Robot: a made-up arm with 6 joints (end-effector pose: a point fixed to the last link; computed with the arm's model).
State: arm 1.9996 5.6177 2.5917 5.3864 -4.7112 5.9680
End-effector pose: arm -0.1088 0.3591 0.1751 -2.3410 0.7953 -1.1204
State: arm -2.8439 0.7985 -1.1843 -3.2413 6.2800 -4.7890
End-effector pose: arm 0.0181 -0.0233 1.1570 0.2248 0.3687 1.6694
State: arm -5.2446 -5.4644 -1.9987 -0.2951 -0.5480 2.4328
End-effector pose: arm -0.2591 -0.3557 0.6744 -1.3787 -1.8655 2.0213
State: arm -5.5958 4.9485 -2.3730 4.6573 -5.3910 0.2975
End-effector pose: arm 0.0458 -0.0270 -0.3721 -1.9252 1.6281 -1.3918
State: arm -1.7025 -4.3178 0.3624 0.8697 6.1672 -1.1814
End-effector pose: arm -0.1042 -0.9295 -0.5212 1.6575 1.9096 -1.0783
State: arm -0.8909 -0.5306 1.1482 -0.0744 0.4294 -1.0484
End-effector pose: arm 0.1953 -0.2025 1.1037 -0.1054 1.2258 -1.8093
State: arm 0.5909 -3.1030 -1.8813 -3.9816 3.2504 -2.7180
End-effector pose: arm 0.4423 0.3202 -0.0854 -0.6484 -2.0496 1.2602
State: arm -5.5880 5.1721 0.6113 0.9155 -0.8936 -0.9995
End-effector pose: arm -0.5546 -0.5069 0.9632 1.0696 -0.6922 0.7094
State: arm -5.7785 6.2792 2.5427 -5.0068 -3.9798 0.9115
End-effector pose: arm 0.2395 0.2450 0.0371 -0.3707 -1.0661 -0.1201
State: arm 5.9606 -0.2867 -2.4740 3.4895 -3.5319 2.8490
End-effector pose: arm -0.2767 0.1079 -0.0205 0.0136 0.7894 -0.9405
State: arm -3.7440 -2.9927 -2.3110 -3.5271 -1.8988 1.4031
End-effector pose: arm -0.4304 0.3056 0.0579 -2.4395 -1.2729 -0.3039
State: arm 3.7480 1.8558 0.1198 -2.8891 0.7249 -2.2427
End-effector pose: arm -0.8950 -0.6342 -0.1893 1.3066 -0.4840 -1.3338
